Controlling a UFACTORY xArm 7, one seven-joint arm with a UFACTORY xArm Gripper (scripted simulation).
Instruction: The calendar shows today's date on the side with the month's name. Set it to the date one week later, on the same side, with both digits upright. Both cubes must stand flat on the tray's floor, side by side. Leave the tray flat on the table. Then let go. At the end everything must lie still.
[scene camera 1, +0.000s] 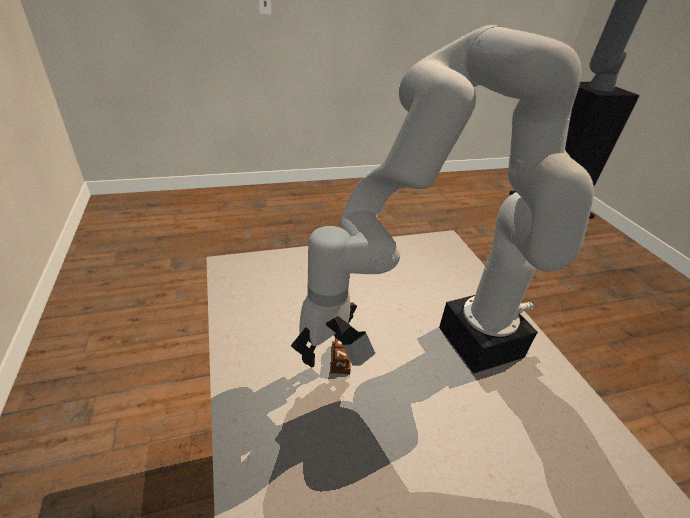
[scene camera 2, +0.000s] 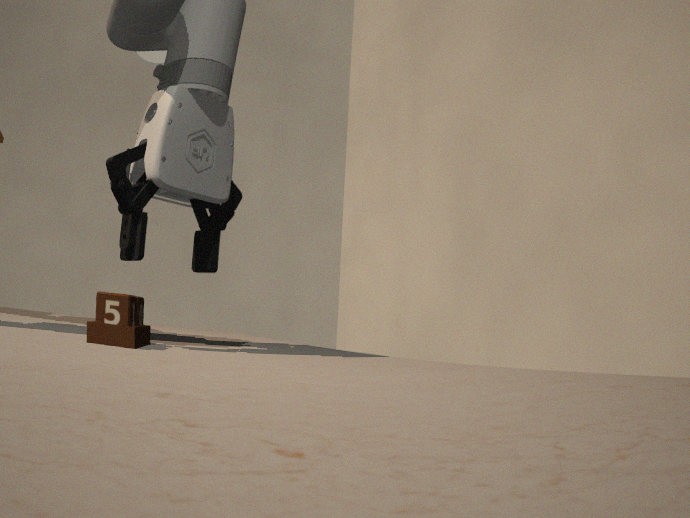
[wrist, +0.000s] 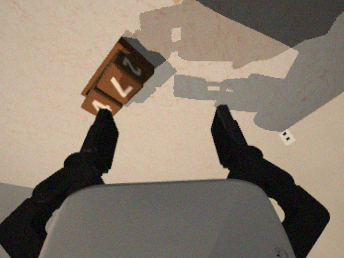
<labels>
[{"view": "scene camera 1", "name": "my gripper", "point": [324, 350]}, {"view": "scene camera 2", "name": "my gripper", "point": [168, 266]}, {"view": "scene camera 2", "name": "brown cube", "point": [111, 308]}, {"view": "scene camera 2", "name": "brown calendar tray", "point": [133, 337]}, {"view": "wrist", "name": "my gripper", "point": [164, 119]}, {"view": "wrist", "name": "brown cube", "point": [96, 98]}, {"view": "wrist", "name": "brown calendar tray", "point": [122, 44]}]
</labels>
